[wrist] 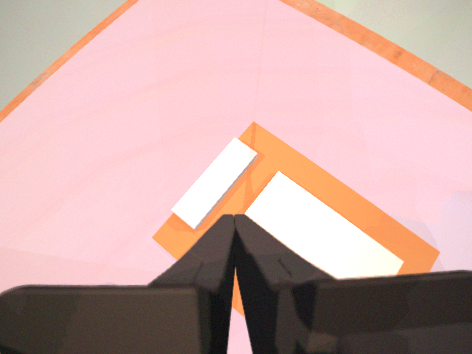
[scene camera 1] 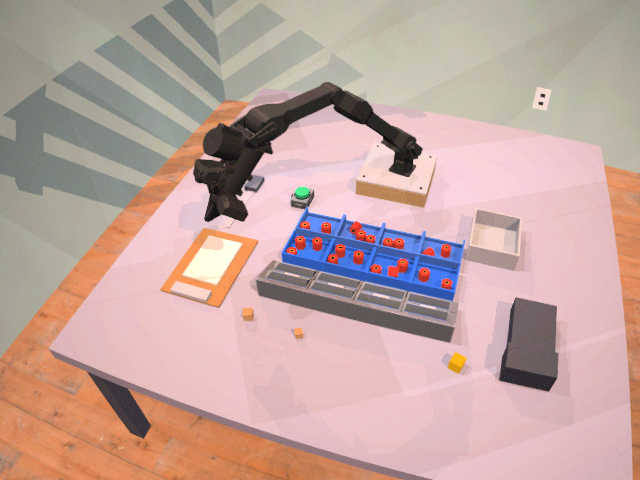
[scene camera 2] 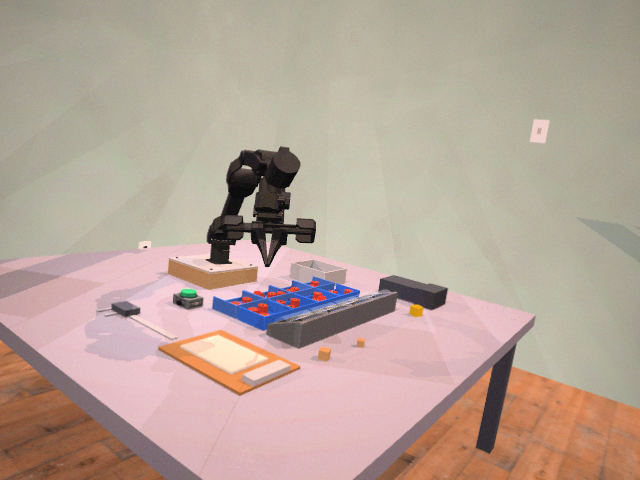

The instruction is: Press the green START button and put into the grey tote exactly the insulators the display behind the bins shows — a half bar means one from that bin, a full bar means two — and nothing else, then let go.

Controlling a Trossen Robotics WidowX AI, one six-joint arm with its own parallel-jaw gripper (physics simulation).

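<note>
The green START button [scene camera 1: 302,192] [scene camera 2: 188,292] sits on a small dark box left of the bins. Blue bins [scene camera 1: 413,286] [scene camera 2: 250,320] in two rows hold red insulators [scene camera 1: 423,274] [scene camera 2: 294,303], some standing and some tipped. The long dark grey display [scene camera 1: 356,308] [scene camera 2: 336,319] stands along the bins; its bars cannot be read. The grey tote [scene camera 1: 492,258] [scene camera 2: 301,273] stands right of the bins in scene camera 1, and no insulator shows inside it. My gripper [scene camera 1: 208,219] [scene camera 2: 267,264] [wrist: 233,225] is shut and empty, above the table, left of the button in scene camera 1.
An orange board [scene camera 1: 240,250] [scene camera 2: 201,356] [wrist: 310,162] with a cream sheet and a pale block lies near the gripper. A small grey device [scene camera 1: 254,183] [scene camera 2: 125,308] lies nearby. Orange cubes [scene camera 1: 248,313] [scene camera 2: 324,353], a yellow cube [scene camera 1: 456,362] [scene camera 2: 416,310] and a black block [scene camera 1: 532,335] [scene camera 2: 412,291] are on the table.
</note>
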